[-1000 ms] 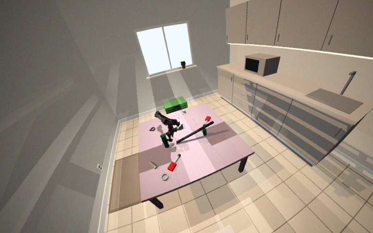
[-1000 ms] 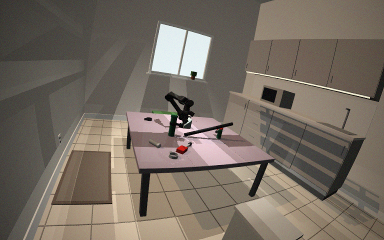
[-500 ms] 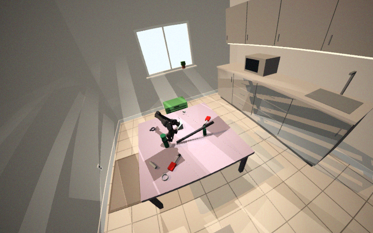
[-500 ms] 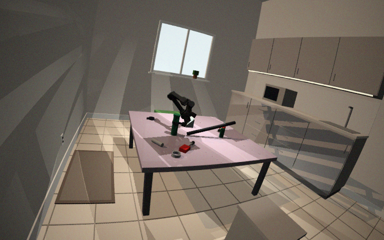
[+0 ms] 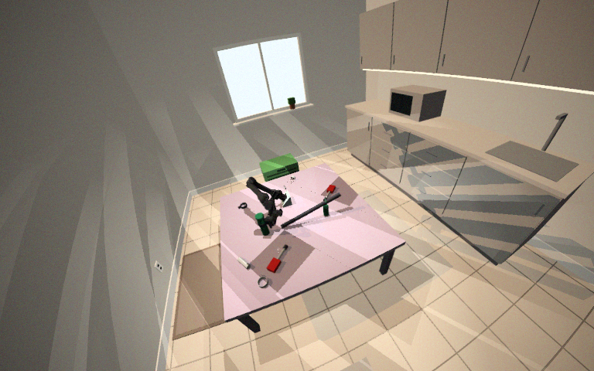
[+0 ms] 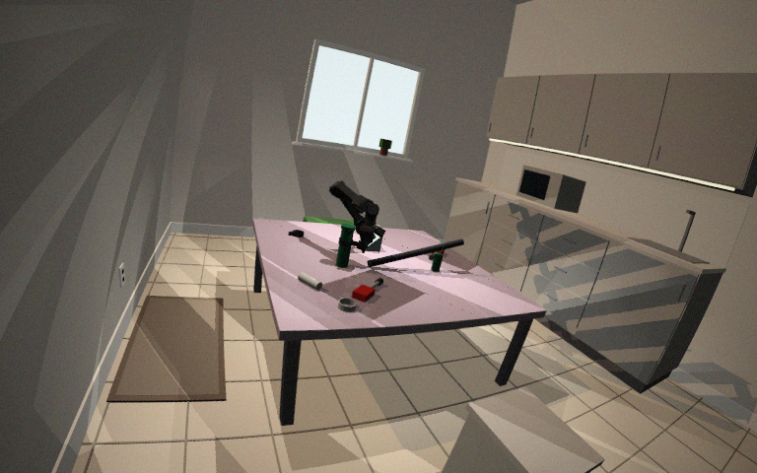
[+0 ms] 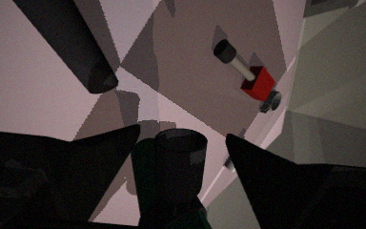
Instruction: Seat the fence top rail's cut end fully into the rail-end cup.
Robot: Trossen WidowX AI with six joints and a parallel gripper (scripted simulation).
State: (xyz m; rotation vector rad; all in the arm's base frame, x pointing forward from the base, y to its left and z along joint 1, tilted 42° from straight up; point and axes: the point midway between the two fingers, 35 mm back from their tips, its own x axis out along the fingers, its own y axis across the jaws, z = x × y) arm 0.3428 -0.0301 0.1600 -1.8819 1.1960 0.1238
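My gripper tip is now 20 mm past the dark rail-end cup, 20 mm to the left of it and 20 mm below it. Also, from my gripper tip: white cylinder (200 mm ahead, 260 mm to the right, 80 mm below); then black ring (460 mm behind, 290 mm to the right, 90 mm below).
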